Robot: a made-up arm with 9 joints. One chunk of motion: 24 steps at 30 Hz.
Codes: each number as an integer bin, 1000 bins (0 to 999) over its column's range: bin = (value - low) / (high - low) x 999, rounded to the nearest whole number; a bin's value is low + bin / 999 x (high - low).
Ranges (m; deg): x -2.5..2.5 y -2.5..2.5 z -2.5..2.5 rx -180..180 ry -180..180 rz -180..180
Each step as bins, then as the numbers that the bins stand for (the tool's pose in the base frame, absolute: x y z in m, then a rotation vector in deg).
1 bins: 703 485 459 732 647 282
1 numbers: 1.0185 -0.0726 -0.2027 83.78 53.15 -78.38
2 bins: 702 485 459 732 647 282
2 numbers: 1.0135 -0.0726 -0.2027 83.78 53.15 -78.38
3 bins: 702 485 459 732 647 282
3 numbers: 1.0135 -0.0726 -0.2027 83.78 53.15 -78.38
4 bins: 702 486 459 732 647 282
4 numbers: 1.0135 -0.0676 -0.2027 83.78 53.15 -78.38
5 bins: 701 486 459 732 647 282
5 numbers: 1.0085 -0.0676 -0.2027 83.78 53.15 -78.38
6 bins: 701 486 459 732 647 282
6 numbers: 1.0085 -0.0676 -0.2027 83.78 53.15 -78.38
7 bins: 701 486 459 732 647 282
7 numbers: 1.0085 -0.0676 -0.2027 83.78 53.15 -78.38
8 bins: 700 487 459 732 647 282
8 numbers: 1.0035 -0.0626 -0.2027 83.78 53.15 -78.38
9 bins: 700 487 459 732 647 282
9 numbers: 1.0035 -0.0626 -0.2027 83.78 53.15 -78.38
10 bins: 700 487 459 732 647 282
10 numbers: 1.0035 -0.0626 -0.2027 83.78 53.15 -78.38
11 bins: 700 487 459 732 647 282
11 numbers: 1.0035 -0.0626 -0.2027 83.78 53.15 -78.38
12 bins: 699 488 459 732 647 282
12 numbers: 0.9985 -0.0576 -0.2027 83.78 53.15 -78.38
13 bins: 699 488 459 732 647 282
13 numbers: 0.9985 -0.0576 -0.2027 83.78 53.15 -78.38
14 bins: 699 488 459 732 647 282
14 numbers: 0.9985 -0.0576 -0.2027 83.78 53.15 -78.38
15 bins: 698 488 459 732 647 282
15 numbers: 0.9935 -0.0576 -0.2027 83.78 53.15 -78.38
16 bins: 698 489 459 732 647 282
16 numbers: 0.9935 -0.0526 -0.2027 83.78 53.15 -78.38
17 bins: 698 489 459 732 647 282
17 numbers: 0.9935 -0.0526 -0.2027 83.78 53.15 -78.38
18 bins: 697 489 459 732 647 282
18 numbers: 0.9885 -0.0526 -0.2027 83.78 53.15 -78.38
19 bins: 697 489 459 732 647 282
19 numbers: 0.9885 -0.0526 -0.2027 83.78 53.15 -78.38
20 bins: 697 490 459 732 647 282
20 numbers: 0.9885 -0.0475 -0.2027 83.78 53.15 -78.38
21 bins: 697 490 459 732 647 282
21 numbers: 0.9885 -0.0475 -0.2027 83.78 53.15 -78.38
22 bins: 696 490 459 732 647 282
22 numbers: 0.9835 -0.0475 -0.2027 83.78 53.15 -78.38
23 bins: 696 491 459 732 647 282
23 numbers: 0.9835 -0.0425 -0.2027 83.78 53.15 -78.38
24 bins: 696 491 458 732 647 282
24 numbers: 0.9835 -0.0425 -0.2077 83.78 53.15 -78.38
